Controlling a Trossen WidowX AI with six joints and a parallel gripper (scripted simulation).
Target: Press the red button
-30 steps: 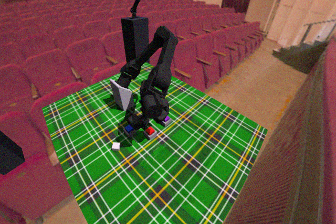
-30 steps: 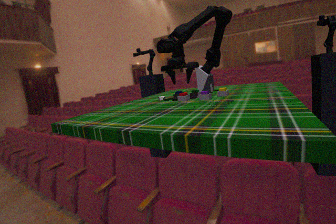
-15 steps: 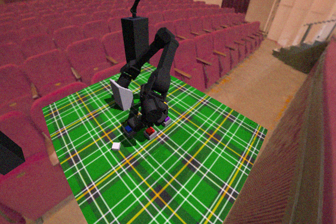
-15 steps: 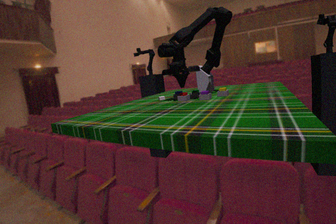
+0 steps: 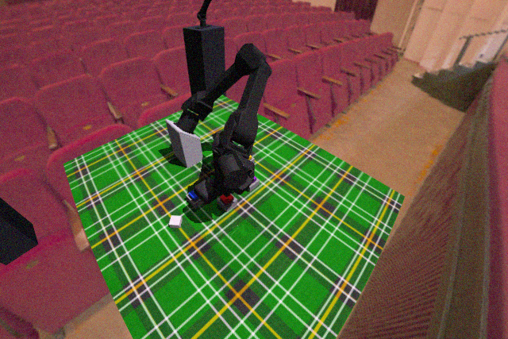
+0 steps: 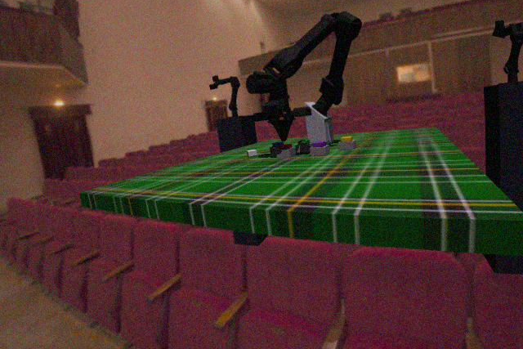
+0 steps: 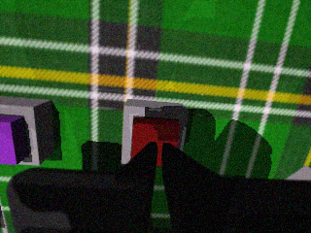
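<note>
The red button is 20 mm below my gripper tip. Also, from my gripper tip: purple button: 110 mm to the left, 20 mm below; small white block: 70 mm behind, 160 mm to the right, 40 mm below; blue button: 90 mm behind, 60 mm to the right, 20 mm below.
</note>
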